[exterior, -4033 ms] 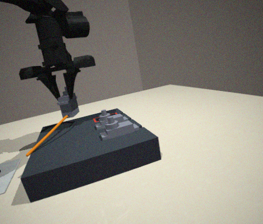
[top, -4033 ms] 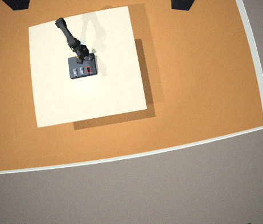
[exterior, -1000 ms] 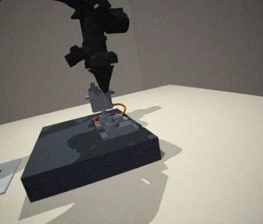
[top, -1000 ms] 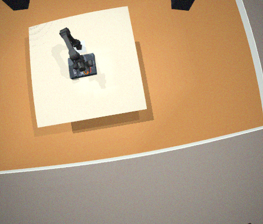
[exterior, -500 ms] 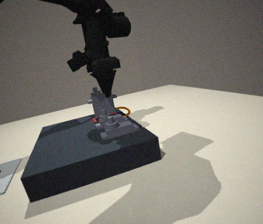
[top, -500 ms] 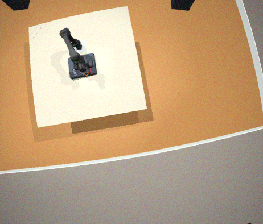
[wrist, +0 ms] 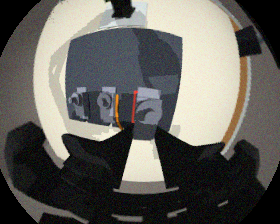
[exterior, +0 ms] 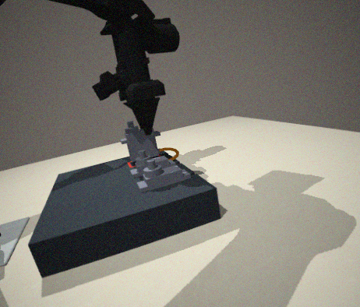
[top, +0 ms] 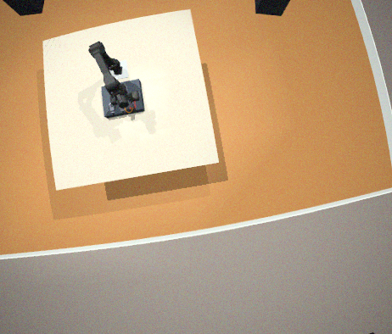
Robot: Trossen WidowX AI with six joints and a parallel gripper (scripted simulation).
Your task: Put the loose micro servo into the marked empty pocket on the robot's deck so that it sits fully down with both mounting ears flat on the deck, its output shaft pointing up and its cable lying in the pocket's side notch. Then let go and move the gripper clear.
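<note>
My gripper tip is 110 mm past the dark deck, 100 mm to the left of it and 80 mm above it.
</note>
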